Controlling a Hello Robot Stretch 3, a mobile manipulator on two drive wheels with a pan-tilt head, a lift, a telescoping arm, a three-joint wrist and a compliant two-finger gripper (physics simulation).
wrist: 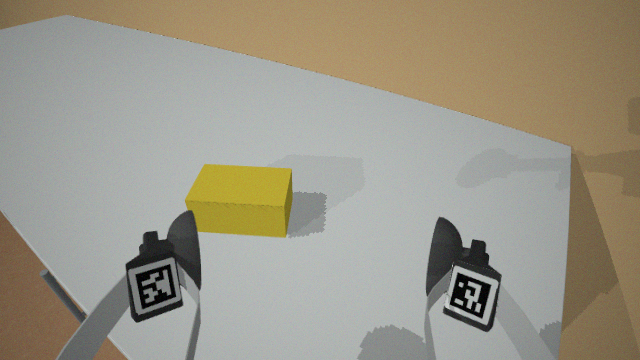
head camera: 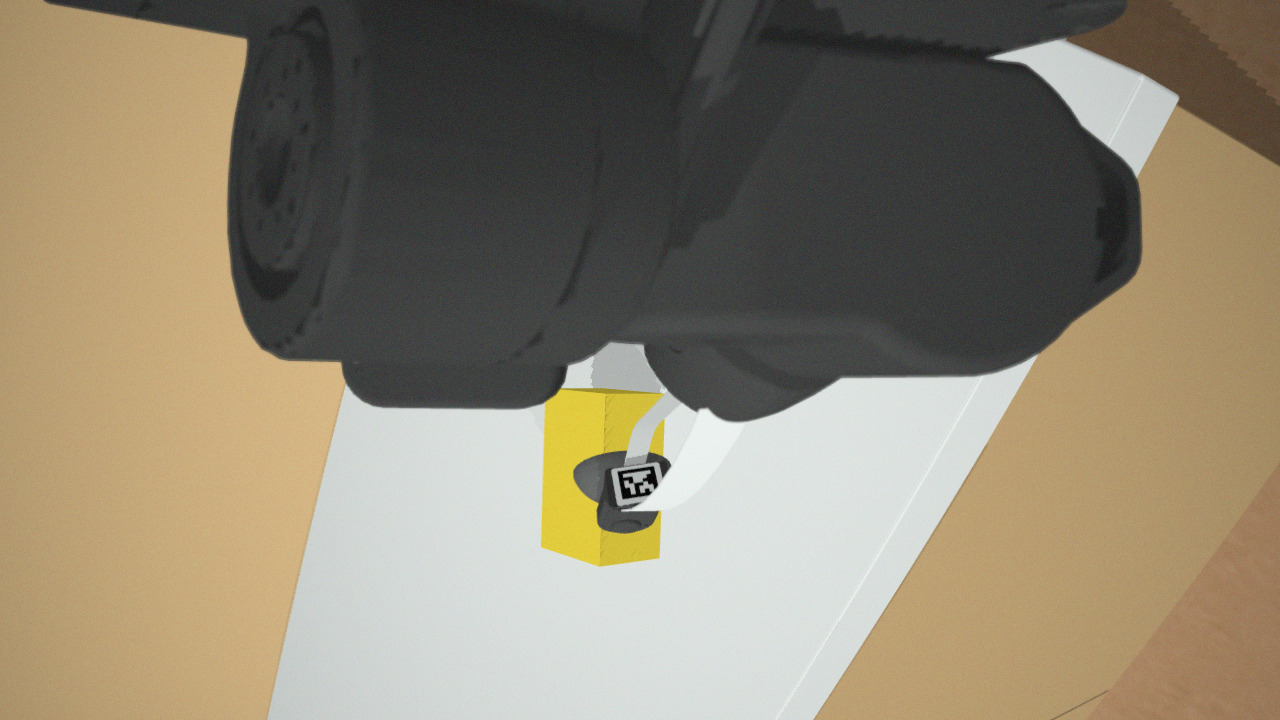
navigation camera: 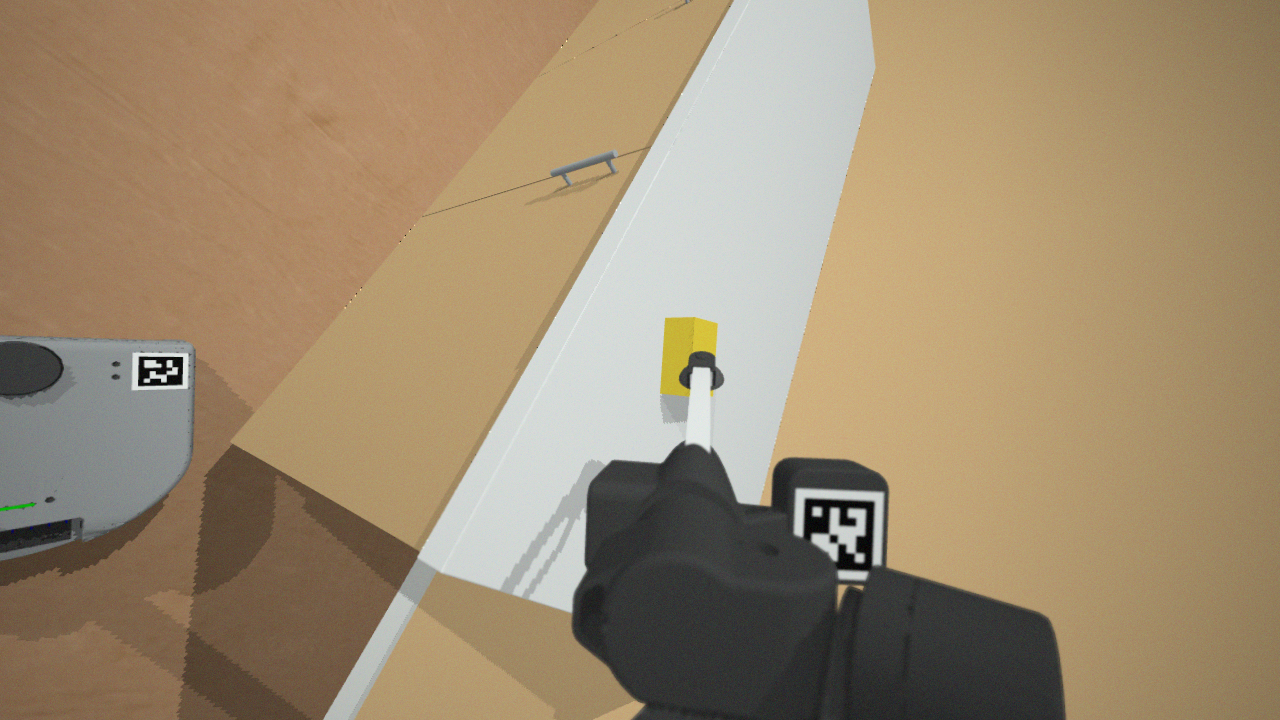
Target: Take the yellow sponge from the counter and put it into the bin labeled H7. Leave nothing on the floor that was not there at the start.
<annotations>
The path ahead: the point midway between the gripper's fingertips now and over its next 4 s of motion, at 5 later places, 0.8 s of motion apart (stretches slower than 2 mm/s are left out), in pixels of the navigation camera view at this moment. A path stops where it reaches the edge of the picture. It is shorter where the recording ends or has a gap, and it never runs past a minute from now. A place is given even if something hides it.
The gripper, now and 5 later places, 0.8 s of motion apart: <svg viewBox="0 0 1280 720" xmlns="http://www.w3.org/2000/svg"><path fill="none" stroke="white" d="M698 442L409 472L428 470L551 446L635 430L691 419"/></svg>
</annotations>
